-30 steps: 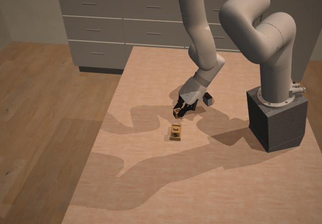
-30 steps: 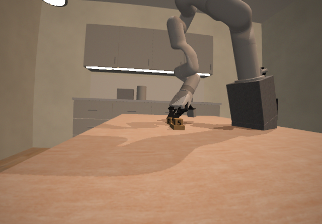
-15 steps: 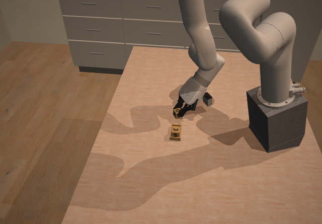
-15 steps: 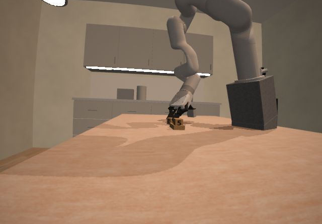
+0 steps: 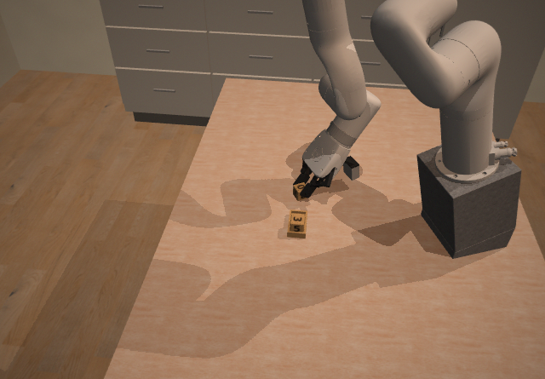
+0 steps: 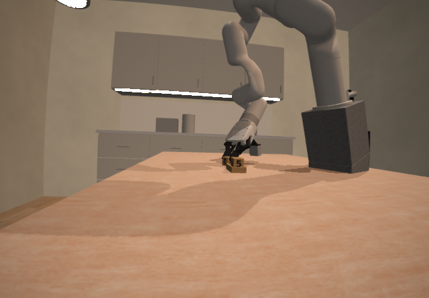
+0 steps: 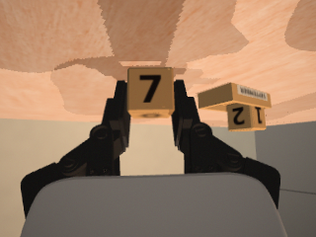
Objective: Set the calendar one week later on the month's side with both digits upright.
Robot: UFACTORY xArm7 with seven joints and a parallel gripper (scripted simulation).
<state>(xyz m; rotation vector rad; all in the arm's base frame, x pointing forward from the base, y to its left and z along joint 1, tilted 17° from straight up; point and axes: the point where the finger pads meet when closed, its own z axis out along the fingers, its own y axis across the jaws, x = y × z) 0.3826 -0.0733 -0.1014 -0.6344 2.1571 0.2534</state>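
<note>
Right now my hand is 1 cm short of the wooden cube, 1 cm to the right of it and 2 cm above it.
</note>
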